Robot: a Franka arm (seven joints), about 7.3 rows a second.
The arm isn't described. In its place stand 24 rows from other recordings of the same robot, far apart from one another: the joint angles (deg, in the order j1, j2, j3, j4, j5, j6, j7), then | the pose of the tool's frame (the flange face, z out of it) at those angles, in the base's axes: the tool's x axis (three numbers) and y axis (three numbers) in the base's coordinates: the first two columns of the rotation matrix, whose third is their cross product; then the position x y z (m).
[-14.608, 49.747, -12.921, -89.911, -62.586, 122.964, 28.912] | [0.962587 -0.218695 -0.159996 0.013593 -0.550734 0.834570 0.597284 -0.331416 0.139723]
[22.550, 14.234, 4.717, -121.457, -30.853, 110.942, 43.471] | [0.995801 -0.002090 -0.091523 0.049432 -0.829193 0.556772 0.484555 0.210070 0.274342]
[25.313, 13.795, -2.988, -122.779, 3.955, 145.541, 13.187] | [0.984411 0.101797 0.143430 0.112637 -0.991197 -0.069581 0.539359 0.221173 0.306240]
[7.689, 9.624, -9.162, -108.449, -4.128, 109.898, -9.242] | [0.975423 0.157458 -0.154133 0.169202 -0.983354 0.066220 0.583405 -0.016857 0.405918]
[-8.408, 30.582, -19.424, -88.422, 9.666, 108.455, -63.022] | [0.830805 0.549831 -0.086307 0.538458 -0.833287 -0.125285 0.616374 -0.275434 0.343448]
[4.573, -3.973, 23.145, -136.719, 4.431, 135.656, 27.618] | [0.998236 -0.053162 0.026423 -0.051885 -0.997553 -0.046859 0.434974 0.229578 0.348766]
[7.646, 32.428, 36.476, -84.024, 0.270, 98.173, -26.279] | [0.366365 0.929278 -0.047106 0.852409 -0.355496 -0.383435 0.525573 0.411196 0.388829]
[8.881, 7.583, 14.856, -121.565, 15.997, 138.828, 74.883] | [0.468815 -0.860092 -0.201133 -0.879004 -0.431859 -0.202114 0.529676 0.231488 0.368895]
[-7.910, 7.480, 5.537, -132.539, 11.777, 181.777, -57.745] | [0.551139 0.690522 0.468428 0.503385 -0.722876 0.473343 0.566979 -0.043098 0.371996]
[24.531, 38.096, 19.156, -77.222, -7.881, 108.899, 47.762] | [0.990839 -0.079886 -0.108886 -0.079879 -0.996795 0.004432 0.559312 0.450383 0.343042]
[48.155, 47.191, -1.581, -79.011, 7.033, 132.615, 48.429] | [0.994771 -0.101205 0.013727 -0.098469 -0.986064 -0.134093 0.507792 0.546481 0.230715]
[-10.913, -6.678, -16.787, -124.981, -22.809, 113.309, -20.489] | [0.976320 0.024396 -0.214950 0.079115 -0.965055 0.249821 0.433367 -0.258075 0.433771]
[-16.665, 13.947, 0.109, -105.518, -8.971, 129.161, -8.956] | [0.989802 -0.032466 0.138704 -0.054593 -0.985794 0.158842 0.608465 -0.185414 0.412382]
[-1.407, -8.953, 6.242, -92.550, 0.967, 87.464, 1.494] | [0.996061 0.058649 0.066497 0.058885 -0.998264 -0.001587 0.497685 0.049232 0.681455]
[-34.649, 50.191, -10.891, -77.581, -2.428, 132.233, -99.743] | [0.495197 0.847854 -0.189537 0.867244 -0.495384 0.049821 0.545323 -0.510638 0.210245]
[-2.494, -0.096, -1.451, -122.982, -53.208, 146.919, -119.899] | [-0.726780 0.235310 -0.645306 0.476392 0.849484 -0.226776 0.569334 -0.026960 0.442868]
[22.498, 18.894, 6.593, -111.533, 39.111, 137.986, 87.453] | [0.050812 -0.858953 -0.509526 -0.998574 -0.052054 -0.011830 0.549018 0.305801 0.327038]
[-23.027, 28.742, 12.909, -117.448, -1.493, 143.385, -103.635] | [-0.056702 0.993510 0.098599 0.998216 0.058265 -0.013038 0.581599 -0.104461 0.193217]
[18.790, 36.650, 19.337, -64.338, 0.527, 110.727, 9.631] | [0.912566 0.378630 0.154472 0.406203 -0.882859 -0.235708 0.632492 0.401575 0.472515]
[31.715, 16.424, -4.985, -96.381, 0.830, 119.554, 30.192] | [0.992061 -0.064129 0.108176 -0.059000 -0.997007 -0.049969 0.581759 0.299444 0.444702]
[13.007, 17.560, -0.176, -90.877, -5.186, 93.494, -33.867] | [0.642311 0.720051 -0.262607 0.731151 -0.678421 -0.071862 0.608406 0.129362 0.440535]
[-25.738, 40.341, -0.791, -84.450, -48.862, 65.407, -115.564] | [-0.253369 0.936203 -0.243574 0.308048 -0.160600 -0.937717 0.500567 -0.360941 0.277432]
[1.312, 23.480, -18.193, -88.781, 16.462, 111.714, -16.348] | [0.994628 -0.091870 0.047699 -0.084719 -0.987235 -0.134868 0.658328 -0.150347 0.424889]
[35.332, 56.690, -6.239, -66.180, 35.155, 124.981, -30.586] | [0.744228 0.639735 0.192002 0.659754 -0.659264 -0.360689 0.650936 0.416301 0.201190]
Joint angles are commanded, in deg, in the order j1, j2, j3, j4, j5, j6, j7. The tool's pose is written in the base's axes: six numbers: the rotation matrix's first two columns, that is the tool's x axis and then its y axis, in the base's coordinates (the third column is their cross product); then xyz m. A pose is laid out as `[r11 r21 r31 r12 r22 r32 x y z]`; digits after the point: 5 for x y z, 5 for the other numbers.
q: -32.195, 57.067, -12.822, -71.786, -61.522, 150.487, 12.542
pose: [0.99796 0.04179 0.04829 -0.01111 -0.63111 0.77561 0.59725 -0.49545 0.18971]
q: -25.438, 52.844, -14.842, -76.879, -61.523, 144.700, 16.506
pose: [0.99974 0.00278 0.02280 -0.01643 -0.60720 0.79438 0.61711 -0.44616 0.20491]
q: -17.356, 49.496, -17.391, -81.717, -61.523, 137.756, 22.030
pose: [0.99867 -0.05132 0.00527 -0.03346 -0.56655 0.82334 0.63350 -0.38809 0.21276]
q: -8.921, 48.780, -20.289, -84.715, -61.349, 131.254, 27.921
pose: [0.99558 -0.09385 -0.00336 -0.04509 -0.50910 0.85952 0.64721 -0.32890 0.20569]
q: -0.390, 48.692, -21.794, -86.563, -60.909, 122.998, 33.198
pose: [0.99166 -0.12868 -0.00712 -0.05014 -0.43615 0.89848 0.66056 -0.25894 0.19892]
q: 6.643, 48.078, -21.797, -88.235, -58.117, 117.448, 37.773
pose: [0.98806 -0.15205 0.02498 -0.08681 -0.41537 0.90550 0.66871 -0.18661 0.19432]
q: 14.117, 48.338, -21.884, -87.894, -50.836, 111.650, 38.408
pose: [0.98273 -0.18413 0.01824 -0.09904 -0.44016 0.89244 0.67457 -0.10524 0.19036]
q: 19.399, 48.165, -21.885, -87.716, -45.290, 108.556, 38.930
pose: [0.98006 -0.19813 0.01484 -0.10925 -0.47497 0.87320 0.67369 -0.04424 0.18952]
